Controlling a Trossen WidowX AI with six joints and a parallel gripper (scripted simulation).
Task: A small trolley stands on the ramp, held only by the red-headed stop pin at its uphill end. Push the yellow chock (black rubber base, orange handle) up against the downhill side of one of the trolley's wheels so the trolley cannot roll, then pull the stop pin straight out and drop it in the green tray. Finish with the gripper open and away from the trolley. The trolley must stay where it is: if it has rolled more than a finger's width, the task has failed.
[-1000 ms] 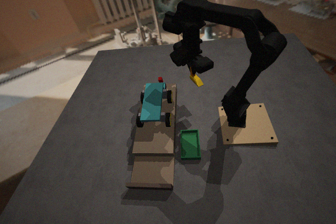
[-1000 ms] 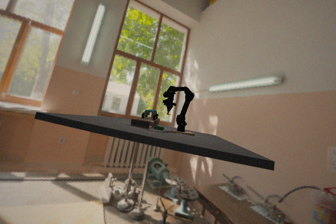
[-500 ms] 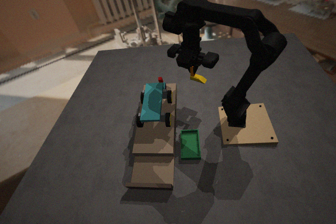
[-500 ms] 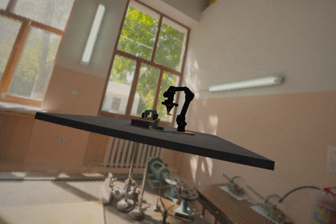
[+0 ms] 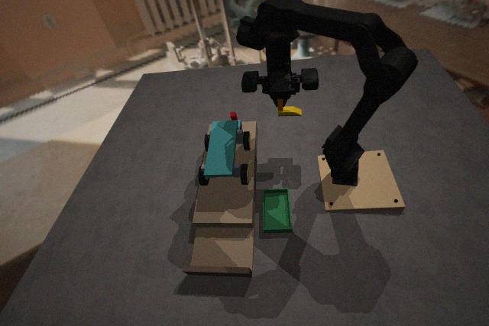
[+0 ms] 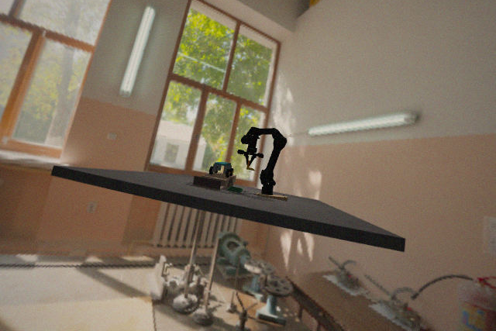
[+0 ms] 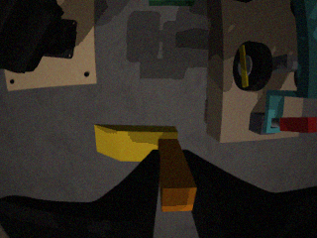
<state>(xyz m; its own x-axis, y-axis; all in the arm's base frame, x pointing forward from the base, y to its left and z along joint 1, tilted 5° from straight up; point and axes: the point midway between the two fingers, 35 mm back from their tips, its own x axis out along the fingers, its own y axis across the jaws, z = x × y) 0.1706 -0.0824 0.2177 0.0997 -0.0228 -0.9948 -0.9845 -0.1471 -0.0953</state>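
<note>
The lower ramp piece lies 350 mm to the left of my gripper tip, 180 mm below it and 90 mm ahead of it. The rest, counted from my gripper tip: yellow chock (20 mm behind, 10 mm below); then red-headed stop pin (130 mm ahead, 40 mm below, 30 mm to the left); then trolley (140 mm to the left, 130 mm ahead, 60 mm below).
</note>
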